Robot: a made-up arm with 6 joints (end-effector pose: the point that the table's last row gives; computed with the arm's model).
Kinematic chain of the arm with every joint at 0, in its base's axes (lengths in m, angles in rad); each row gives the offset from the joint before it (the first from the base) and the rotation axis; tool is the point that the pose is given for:
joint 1: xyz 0 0 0.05 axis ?
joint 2: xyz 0.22 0 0.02 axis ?
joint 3: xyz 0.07 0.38 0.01 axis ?
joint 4: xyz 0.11 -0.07 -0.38 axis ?
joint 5: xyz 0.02 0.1 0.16 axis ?
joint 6: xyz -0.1 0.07 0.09 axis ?
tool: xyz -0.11 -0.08 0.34
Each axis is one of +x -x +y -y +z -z.
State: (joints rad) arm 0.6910 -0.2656 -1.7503 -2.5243 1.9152 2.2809
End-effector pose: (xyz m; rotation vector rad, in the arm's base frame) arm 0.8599 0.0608 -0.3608 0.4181 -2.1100 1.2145
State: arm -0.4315 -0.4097 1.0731 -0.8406 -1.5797 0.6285
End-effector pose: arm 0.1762 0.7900 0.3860 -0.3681 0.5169 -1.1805
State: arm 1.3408 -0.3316 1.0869 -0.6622 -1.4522 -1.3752
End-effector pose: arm -0.0250 0.9244 0.2186 -0.9736 0.4993 0.6834
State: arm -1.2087 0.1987 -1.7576 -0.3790 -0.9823 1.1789
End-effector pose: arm -0.0686 0.4751 0.2532 0.9674 -1.8646 0.1419
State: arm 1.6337 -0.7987 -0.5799 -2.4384 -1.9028 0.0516
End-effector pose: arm -0.2179 0.8643 -0.9395 -1.8965 -0.6349 -0.4651
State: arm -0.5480 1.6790 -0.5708 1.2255 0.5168 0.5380
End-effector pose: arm 0.2505 0.0129 0.4904 -0.9516 0.0398 0.6863
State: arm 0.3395 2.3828 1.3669 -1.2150 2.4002 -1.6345
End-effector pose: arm 0.2458 -0.5821 0.0855 -0.2662 1.2167 -0.7458
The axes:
joint 1: +y
joint 2: -x
joint 3: +y
joint 4: +x
joint 5: +z
joint 6: +y

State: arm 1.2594 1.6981 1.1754 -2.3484 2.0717 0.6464
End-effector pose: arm -0.6794 -0.5268 0.3246 0.0001 -0.5162 0.4769
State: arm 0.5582 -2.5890 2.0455 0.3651 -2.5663 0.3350
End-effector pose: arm 0.5560 -0.0579 0.1576 -0.4904 2.1832 0.4859
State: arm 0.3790 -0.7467 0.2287 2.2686 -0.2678 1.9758
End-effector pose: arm 0.3888 0.4777 -0.4344 -2.0929 -0.3672 -1.7980
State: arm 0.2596 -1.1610 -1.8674 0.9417 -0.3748 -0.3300
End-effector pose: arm 0.2195 0.1629 -0.0634 1.5983 -1.9011 -0.8879
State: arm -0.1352 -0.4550 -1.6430 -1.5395 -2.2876 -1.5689
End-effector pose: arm 0.9740 0.2064 0.8431 0.8280 0.1864 1.7206
